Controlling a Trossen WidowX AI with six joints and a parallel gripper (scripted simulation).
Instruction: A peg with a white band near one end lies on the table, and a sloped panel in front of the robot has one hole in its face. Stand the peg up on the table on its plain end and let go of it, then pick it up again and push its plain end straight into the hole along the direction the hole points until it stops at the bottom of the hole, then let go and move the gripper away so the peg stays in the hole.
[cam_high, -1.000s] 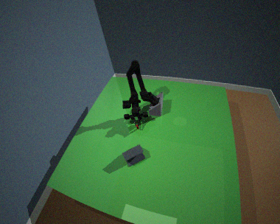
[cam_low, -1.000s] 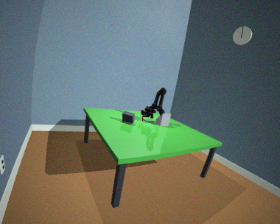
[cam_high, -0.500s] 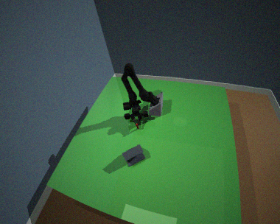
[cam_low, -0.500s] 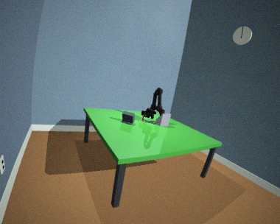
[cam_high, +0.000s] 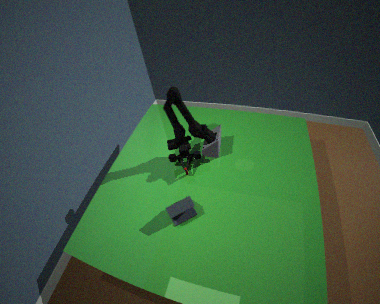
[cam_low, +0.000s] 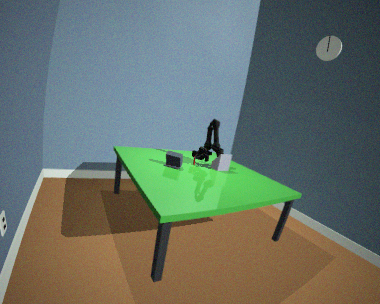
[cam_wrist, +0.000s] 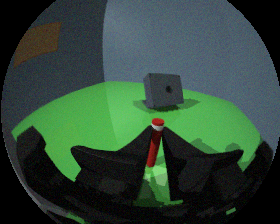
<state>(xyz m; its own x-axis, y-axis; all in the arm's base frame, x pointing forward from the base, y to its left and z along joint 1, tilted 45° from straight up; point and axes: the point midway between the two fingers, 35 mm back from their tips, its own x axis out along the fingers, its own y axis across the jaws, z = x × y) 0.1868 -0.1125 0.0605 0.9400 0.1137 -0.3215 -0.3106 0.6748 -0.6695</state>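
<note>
My gripper tip is now 10 mm above the red peg. Also, from my gripper tip: sloped grey panel: 220 mm ahead, 30 mm to the left, 10 mm below.
</note>
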